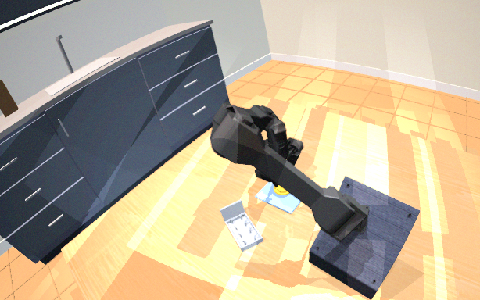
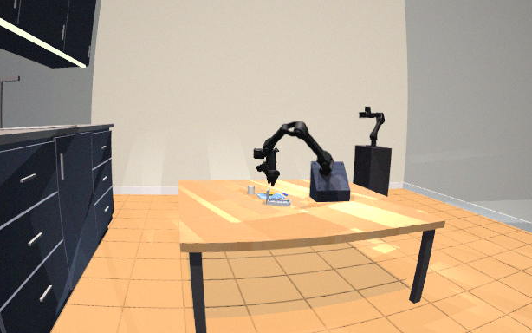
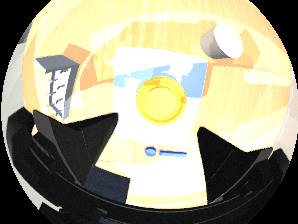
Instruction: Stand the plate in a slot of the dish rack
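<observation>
Right now my gripper tip is 10 mm short of the yellow plate and 50 mm above it. Also, from my gripper tip: blue spoon (100 mm behind, 10 mm to the right, 60 mm below); then light blue mat (10 mm to the left, 60 mm below); then cup (100 mm ahead, 80 mm to the right, 40 mm below).
</observation>
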